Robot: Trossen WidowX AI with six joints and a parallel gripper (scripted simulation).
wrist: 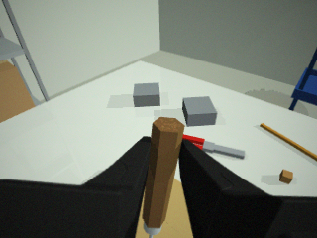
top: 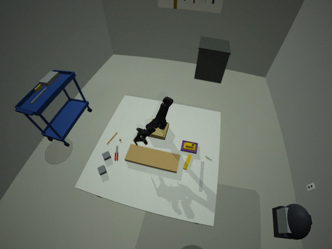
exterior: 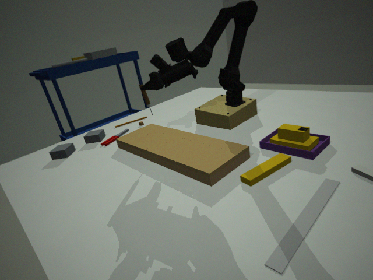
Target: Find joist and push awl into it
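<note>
My gripper tip is 1 cm past the awl, 2 cm to the right of it and 6 cm above it. From my gripper tip the other things lie so: purple tray (26 cm behind, 47 cm to the left, 20 cm below); then yellow bar (9 cm behind, 51 cm to the left, 21 cm below); then thin wooden stick (3 cm behind, 34 cm to the right, 21 cm below).
</note>
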